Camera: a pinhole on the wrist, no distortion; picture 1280 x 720 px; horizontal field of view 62.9 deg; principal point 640.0 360.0 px. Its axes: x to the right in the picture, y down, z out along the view. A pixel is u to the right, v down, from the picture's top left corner.
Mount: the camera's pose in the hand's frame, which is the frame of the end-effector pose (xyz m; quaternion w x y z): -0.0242 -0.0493 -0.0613 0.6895 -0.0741 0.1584 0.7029
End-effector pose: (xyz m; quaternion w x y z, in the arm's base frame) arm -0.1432 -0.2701 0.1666 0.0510 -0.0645 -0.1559 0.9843
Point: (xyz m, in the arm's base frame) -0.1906 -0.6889 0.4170
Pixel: 1065 479
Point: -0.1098 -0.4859 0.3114
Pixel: 1030 642
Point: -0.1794 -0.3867 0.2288
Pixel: 1067 260
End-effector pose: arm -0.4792 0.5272 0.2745 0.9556 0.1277 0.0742 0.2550
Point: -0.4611 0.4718 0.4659
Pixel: 487 498
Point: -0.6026 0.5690 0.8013
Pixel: 833 656
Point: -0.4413 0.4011 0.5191
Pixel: 262 585
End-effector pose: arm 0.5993 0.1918 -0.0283 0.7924 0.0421 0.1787 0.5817
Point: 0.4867 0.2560 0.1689
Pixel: 1180 426
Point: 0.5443 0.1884 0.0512
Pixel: 1182 545
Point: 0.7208 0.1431 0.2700
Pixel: 298 676
